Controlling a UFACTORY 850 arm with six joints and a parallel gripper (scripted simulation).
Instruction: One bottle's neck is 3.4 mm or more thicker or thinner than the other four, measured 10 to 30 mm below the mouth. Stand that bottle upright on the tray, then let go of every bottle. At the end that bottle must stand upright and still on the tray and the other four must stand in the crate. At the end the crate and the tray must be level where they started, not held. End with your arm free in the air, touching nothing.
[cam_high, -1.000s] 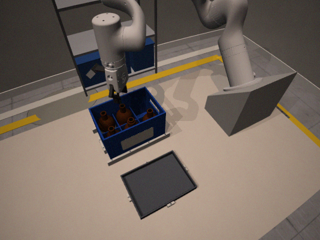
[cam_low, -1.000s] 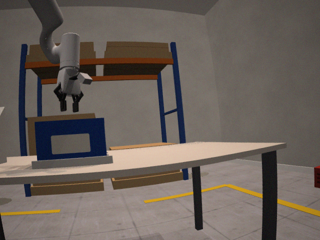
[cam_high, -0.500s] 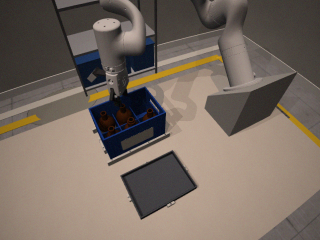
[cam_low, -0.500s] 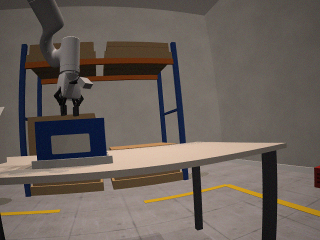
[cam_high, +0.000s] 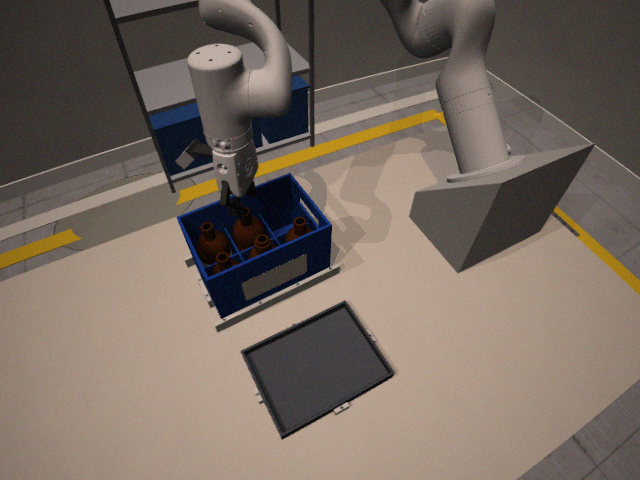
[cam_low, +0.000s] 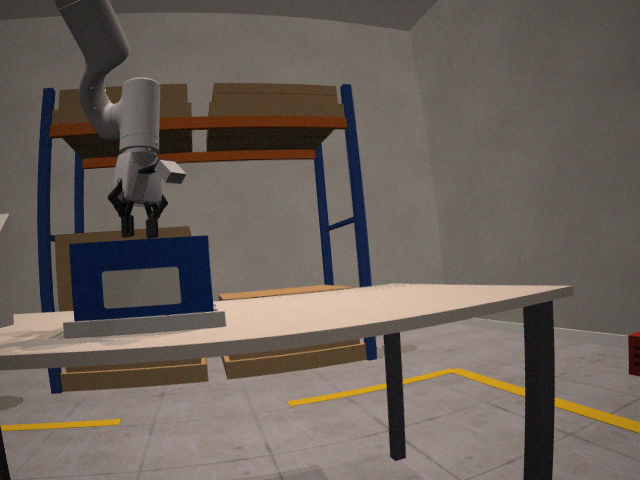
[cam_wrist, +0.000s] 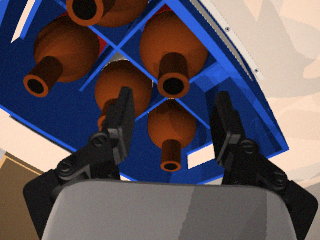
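My hand is 1 cm past the crate, 4 cm to the right of it and 12 cm above it. Round my hand: brown bottle 1 cm behind, 9 cm to the left, 11 cm below; then dark grey tray 4 cm behind, 32 cm to the left, 19 cm below.
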